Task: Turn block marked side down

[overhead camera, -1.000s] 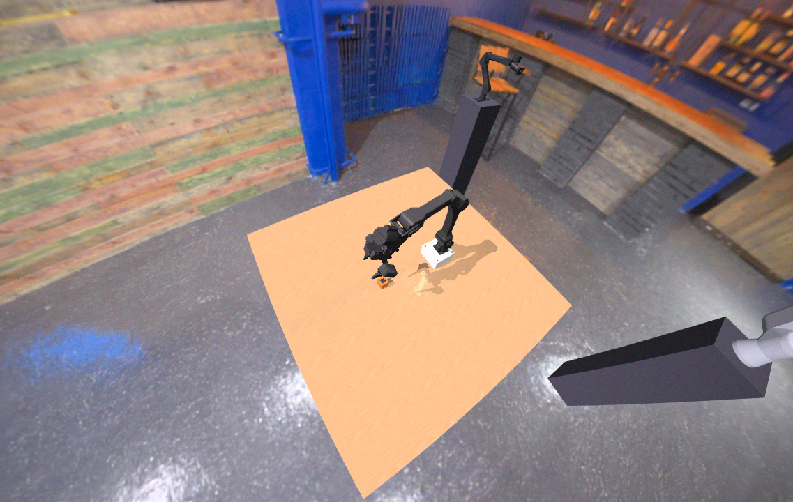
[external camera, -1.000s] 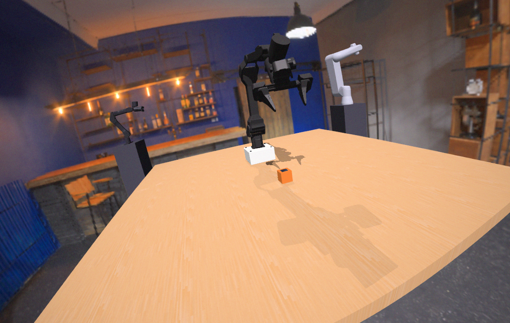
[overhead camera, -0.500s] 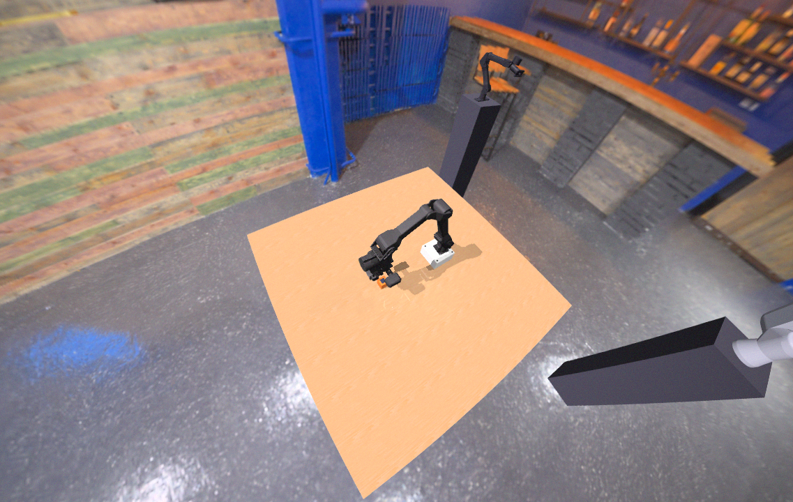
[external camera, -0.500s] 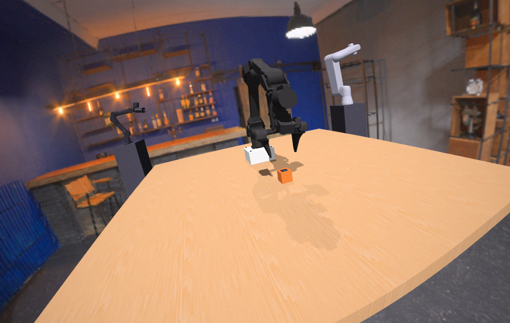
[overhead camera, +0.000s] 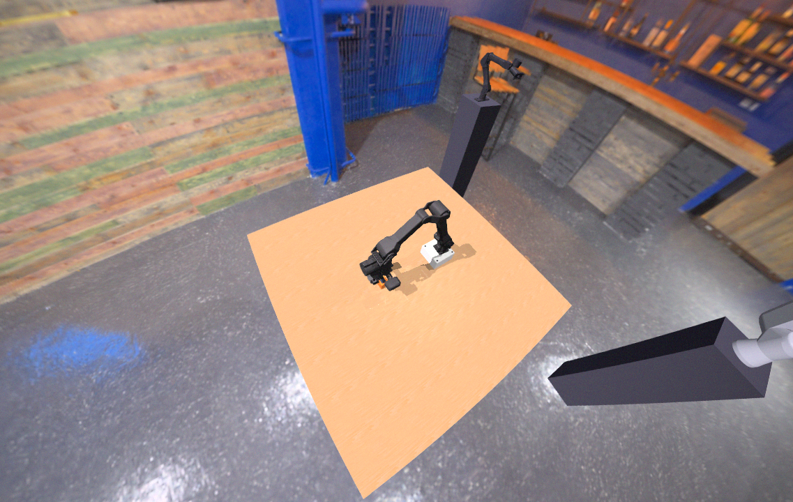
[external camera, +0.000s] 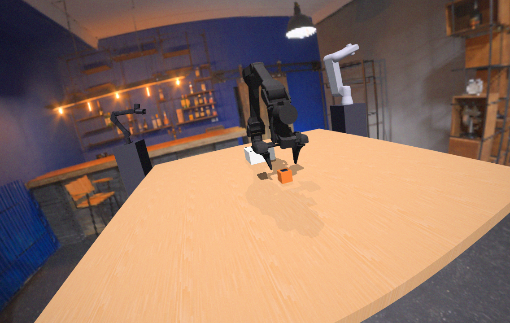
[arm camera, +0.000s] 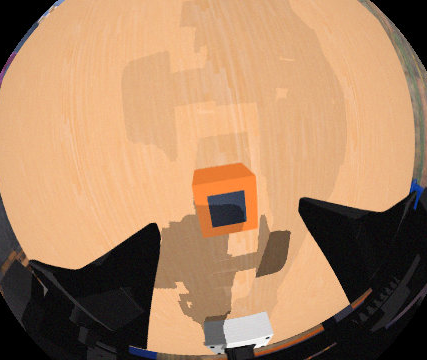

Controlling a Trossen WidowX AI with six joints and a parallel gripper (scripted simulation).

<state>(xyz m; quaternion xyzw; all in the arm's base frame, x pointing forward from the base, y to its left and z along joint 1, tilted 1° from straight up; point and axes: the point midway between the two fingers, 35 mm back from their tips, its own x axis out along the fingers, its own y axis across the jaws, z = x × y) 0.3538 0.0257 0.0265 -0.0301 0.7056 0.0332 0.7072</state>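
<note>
My gripper tip is now 20 mm above the small orange block.
</note>
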